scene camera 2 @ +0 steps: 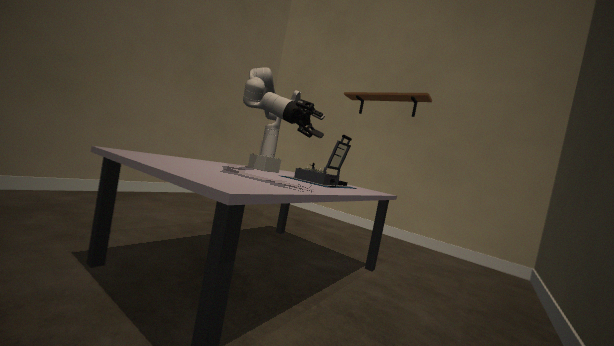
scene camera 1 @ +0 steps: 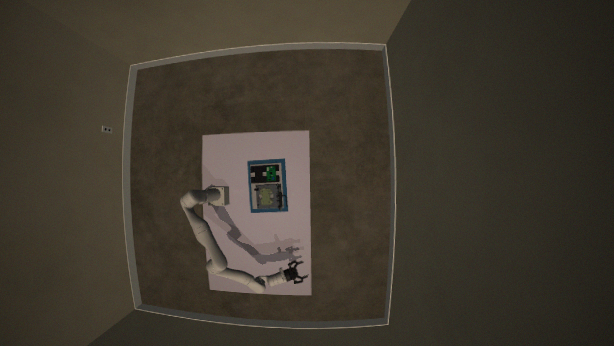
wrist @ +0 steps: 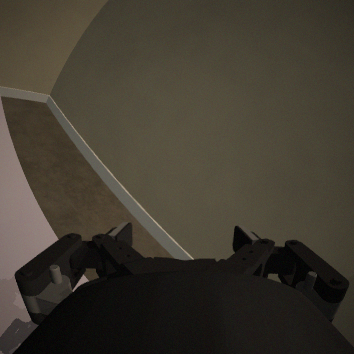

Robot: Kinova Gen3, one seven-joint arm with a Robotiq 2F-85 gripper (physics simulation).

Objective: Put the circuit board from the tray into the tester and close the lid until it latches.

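Places are measured from the arm's base along level axes (x right, y ahead, z up), in millimetres.
Where they show: gripper, fingertip midpoint: (scene camera 2: 323, 127) (scene camera 1: 305, 268) (wrist: 182, 236); arm's base, link origin: (scene camera 2: 267, 156) (scene camera 1: 215, 194).
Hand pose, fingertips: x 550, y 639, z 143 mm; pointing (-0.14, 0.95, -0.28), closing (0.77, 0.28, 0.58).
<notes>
Things, the pixels of their centre, and the offset from my fingertips. "spot": a spot on its surface instead. Level surfaces: height alone.
- green circuit board, body centre: (scene camera 1: 271, 173) dx -661, dy -197, dz -209 mm
- black tray, surface spot: (scene camera 1: 256, 171) spot: dx -691, dy -312, dz -214 mm
- grey tester, surface spot: (scene camera 2: 311, 175) spot: dx -404, dy -221, dz -193 mm
- blue-bordered mat, surface height: dz -230 mm
- pale table, surface height: dz -232 mm
The green circuit board (scene camera 1: 271, 173) lies at the right part of the black tray (scene camera 1: 256, 171), seen from above in scene camera 1. The grey tester (scene camera 1: 259, 202) (scene camera 2: 311, 175) stands directly beside the tray, with a yellow-green bed inside. Its lid (scene camera 2: 338, 156) stands raised and leans back in scene camera 2. My gripper (scene camera 1: 304, 269) (scene camera 2: 321, 126) (wrist: 182, 236) is open and empty, high above the table, near its lower right corner in scene camera 1, far from board and tester. The board and tester do not show in the wrist view.
A blue-bordered mat (scene camera 1: 267, 161) lies under the tray and tester on the pale table (scene camera 1: 225, 150) (scene camera 2: 175, 170) (wrist: 17, 215). The robot base (scene camera 1: 220, 196) (scene camera 2: 265, 163) stands left of the mat in scene camera 1. A wooden wall shelf (scene camera 2: 387, 96) hangs behind the table.
</notes>
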